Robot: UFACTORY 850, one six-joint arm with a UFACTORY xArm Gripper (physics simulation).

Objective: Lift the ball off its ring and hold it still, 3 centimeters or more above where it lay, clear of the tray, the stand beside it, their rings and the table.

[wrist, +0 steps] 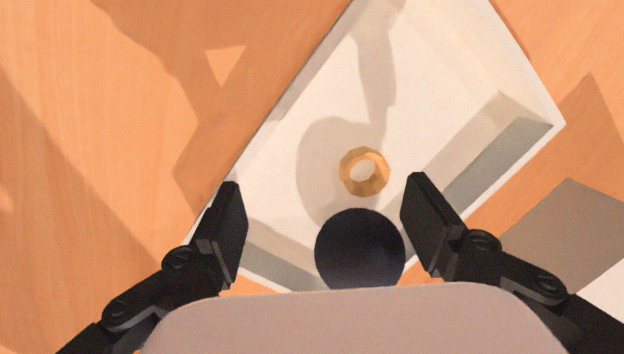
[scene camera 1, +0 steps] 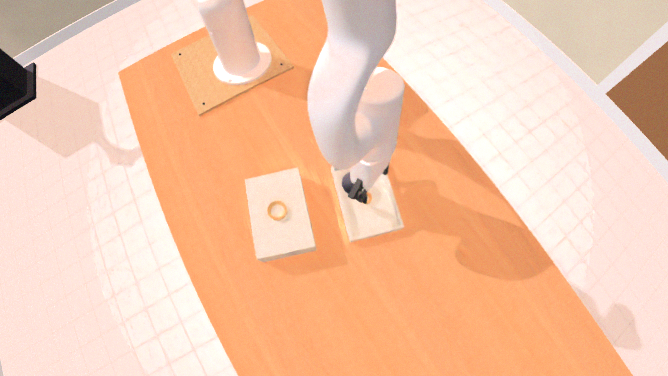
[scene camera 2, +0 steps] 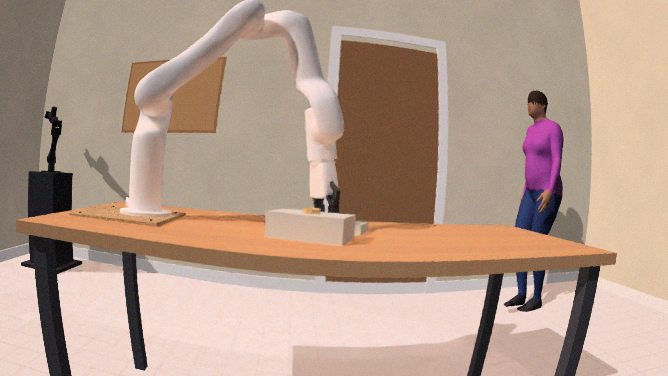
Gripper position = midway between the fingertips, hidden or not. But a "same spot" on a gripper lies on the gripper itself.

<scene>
my gripper: wrist 323, 199; scene camera 1; scene camera 2
same spot on my gripper: (scene camera 1: 361, 196) = (scene camera 2: 338, 202)
same spot on pale stand: (wrist: 567, 233) = (scene camera 1: 312, 231)
</scene>
